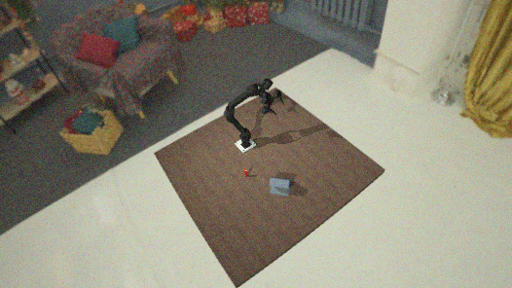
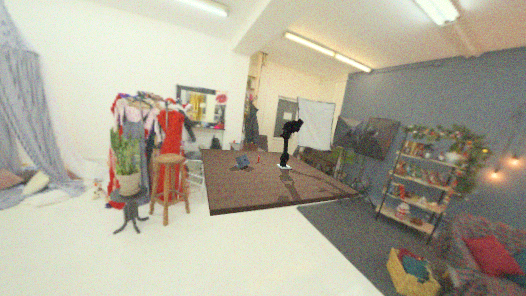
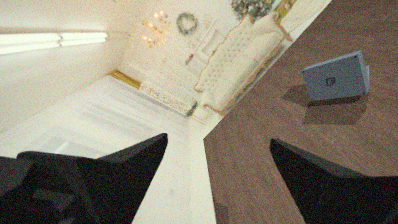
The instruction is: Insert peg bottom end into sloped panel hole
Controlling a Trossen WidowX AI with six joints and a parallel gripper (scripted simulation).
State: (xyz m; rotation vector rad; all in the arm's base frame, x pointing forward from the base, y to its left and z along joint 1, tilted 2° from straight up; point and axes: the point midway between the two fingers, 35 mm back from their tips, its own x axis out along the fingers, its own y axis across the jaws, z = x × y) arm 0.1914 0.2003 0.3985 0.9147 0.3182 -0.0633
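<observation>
The red peg lies 2 cm ahead of my gripper tip, 35 cm to the right of it and 36 cm below it. From my gripper tip the other things lie so: grey sloped panel: 25 cm ahead, 22 cm to the right, 36 cm below.
</observation>
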